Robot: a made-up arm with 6 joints.
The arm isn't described. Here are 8 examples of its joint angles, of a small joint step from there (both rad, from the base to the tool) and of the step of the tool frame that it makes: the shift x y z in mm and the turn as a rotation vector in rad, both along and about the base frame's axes.
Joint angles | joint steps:
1: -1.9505 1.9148 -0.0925 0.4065 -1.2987 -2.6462 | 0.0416 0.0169 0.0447 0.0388 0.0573 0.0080
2: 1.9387 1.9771 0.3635 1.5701 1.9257 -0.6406 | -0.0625 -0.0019 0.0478 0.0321 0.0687 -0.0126
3: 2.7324 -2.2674 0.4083 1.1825 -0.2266 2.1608 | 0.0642 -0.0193 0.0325 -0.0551 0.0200 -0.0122
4: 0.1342 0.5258 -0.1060 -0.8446 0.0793 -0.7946 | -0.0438 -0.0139 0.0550 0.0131 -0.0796 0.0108
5: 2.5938 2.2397 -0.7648 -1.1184 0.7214 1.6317 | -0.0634 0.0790 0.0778 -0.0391 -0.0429 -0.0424
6: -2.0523 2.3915 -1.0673 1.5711 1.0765 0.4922 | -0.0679 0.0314 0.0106 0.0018 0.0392 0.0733
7: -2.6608 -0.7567 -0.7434 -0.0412 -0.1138 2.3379 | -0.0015 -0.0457 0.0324 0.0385 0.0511 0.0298
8: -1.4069 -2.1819 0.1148 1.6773 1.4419 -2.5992 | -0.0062 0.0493 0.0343 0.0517 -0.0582 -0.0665
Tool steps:
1: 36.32 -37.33 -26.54 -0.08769 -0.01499 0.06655
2: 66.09 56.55 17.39 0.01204 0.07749 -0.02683
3: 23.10 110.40 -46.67 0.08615 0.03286 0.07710
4: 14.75 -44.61 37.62 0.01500 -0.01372 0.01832
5: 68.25 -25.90 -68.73 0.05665 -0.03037 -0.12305
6: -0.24 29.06 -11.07 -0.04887 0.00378 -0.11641
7: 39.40 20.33 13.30 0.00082 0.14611 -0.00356
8: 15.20 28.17 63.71 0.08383 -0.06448 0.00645
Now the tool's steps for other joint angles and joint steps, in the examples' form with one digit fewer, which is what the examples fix.
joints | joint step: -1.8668 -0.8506 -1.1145 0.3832 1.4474 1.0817 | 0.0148 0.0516 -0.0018 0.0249 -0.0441 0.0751
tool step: -13.5 -46.8 19.7 0.0794 0.0377 -0.0570
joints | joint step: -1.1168 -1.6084 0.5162 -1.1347 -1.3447 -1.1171 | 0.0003 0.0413 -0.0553 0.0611 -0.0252 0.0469
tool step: 6.8 -50.9 55.8 0.0587 0.0324 -0.0827
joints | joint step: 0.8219 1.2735 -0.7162 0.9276 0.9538 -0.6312 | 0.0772 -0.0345 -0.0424 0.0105 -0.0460 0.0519
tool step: -77.0 57.0 40.9 -0.0270 -0.0286 0.1404
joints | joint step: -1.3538 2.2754 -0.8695 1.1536 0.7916 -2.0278 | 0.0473 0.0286 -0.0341 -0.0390 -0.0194 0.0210
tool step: -3.5 33.5 16.1 0.0503 0.0363 0.0719
